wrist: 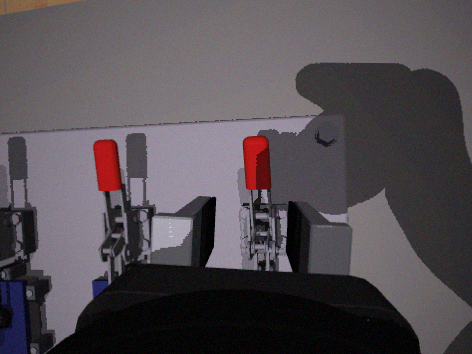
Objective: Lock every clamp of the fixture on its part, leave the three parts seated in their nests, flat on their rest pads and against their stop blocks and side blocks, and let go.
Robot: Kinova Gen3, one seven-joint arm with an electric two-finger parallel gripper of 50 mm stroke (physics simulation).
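Frame: origin at the arm's base, x ahead, y right, z down, level; millimetres.
Seen in the pictures: gripper, fingertip midpoint: (250, 224).
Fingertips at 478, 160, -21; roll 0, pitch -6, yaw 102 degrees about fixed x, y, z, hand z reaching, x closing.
Pixels of each thing's top centre, then the offset from my fingertips to it, as dx, dy, dz. "spot": a spot on its surface instead.
- right clamp's red handle at its top centre: (255, 165) +24, -6, +114
- middle clamp's red handle at its top centre: (103, 168) +39, -115, +114
- third clamp at a spot on its surface: (16, 218) spot: +12, -213, +144
- pale fixture plate at its top centre: (136, 265) -44, -125, +167
- hole at a spot on its surface: (326, 135) spot: +39, +46, +160
My gripper (250, 224) is open and empty, with its fingers on either side of the right clamp's linkage, seen from above. The right clamp's red handle (256, 162) points to the top of the view, beyond the fingertips. The middle clamp's red handle (107, 165) also points that way, with its metal linkage (116, 237) left of the gripper. At the left edge, part of a third clamp (16, 218) shows; its handle is not in view. A blue part (14, 310) lies below it, and a corner of another blue part (99, 286) shows. The gripper body hides the right nest.
The pale fixture plate (185, 160) ends at a straight far edge, with a round bolt or hole (326, 135) near its far right corner. Dark blocks (42, 287) stand beside the left blue part. The arm's shadow falls across the right side.
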